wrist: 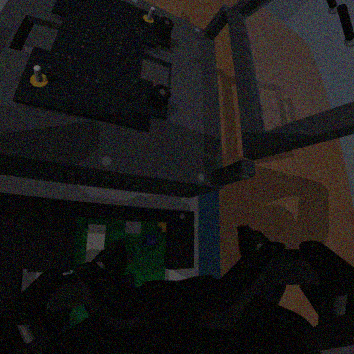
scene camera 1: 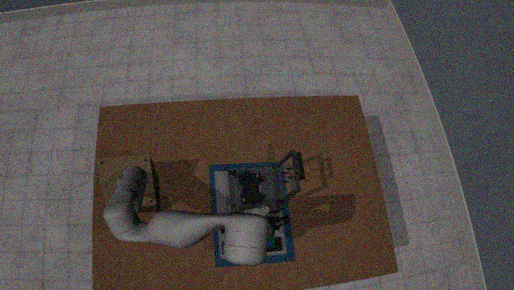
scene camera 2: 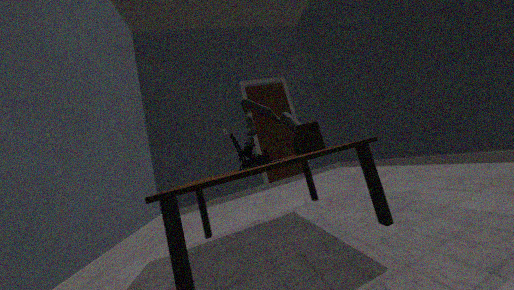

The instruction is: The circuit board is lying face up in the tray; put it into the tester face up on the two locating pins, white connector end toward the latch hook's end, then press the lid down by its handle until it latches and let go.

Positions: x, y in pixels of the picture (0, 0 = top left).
Labels:
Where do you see a tester plate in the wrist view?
At 93, 68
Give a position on a lid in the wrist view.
286, 67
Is the gripper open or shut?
Open.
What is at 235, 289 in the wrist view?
The gripper.

